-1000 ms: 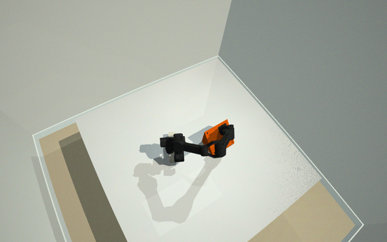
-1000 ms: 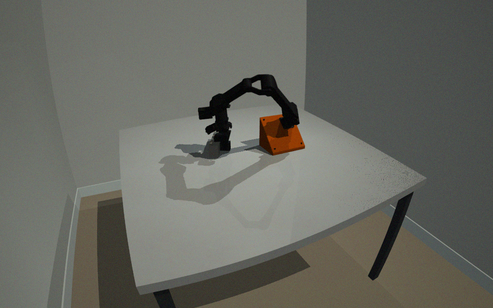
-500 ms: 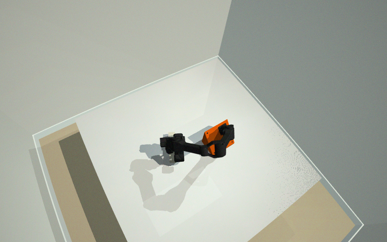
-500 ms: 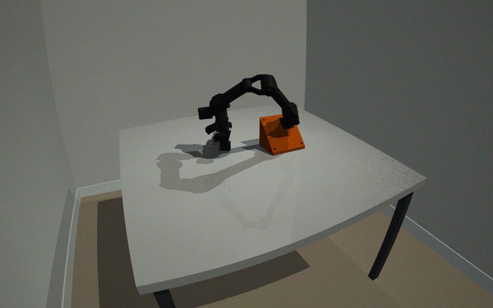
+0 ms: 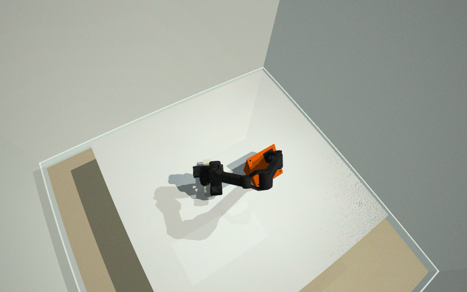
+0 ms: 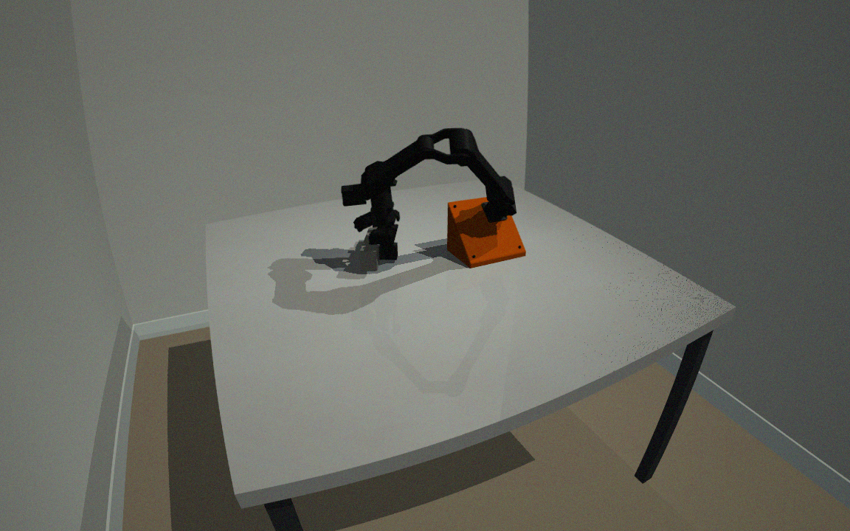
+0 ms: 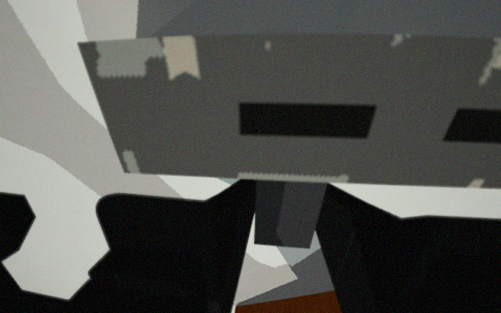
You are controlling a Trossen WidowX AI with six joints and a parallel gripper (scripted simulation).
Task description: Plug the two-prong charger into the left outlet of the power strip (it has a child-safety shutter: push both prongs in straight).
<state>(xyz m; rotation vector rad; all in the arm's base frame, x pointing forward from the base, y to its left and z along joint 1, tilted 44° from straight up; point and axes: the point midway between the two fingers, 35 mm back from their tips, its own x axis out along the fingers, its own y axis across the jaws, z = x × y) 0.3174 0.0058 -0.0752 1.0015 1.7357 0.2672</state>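
Right now my gripper tip is 20 mm short of the dark grey charger, 10 mm to the left of it and 10 mm below it.
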